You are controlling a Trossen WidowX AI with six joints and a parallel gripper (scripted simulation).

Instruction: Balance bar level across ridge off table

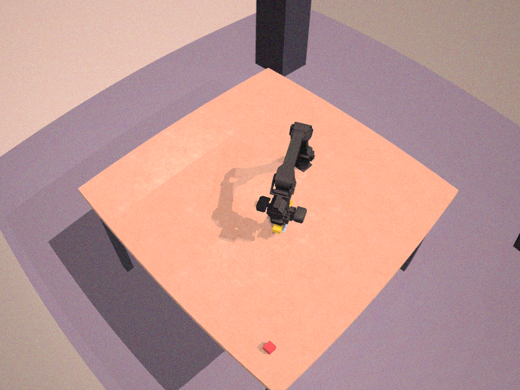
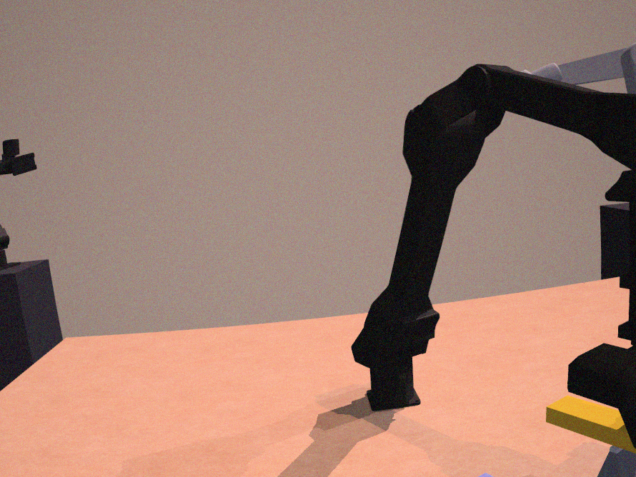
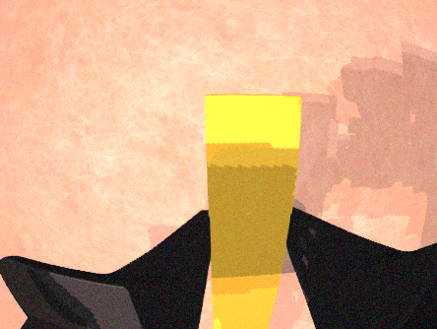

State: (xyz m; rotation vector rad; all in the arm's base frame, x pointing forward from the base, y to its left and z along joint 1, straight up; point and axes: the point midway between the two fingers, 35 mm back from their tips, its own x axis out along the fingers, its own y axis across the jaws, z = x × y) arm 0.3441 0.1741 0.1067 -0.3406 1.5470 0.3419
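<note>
Right now the yellow bar is 30 mm behind my gripper tip and 10 mm to the right of it. The rest, counted from my gripper tip: small red cube (400 mm ahead, 330 mm to the left, 60 mm below); then purple cube (140 mm to the right, 60 mm below, 50 mm behind).
</note>
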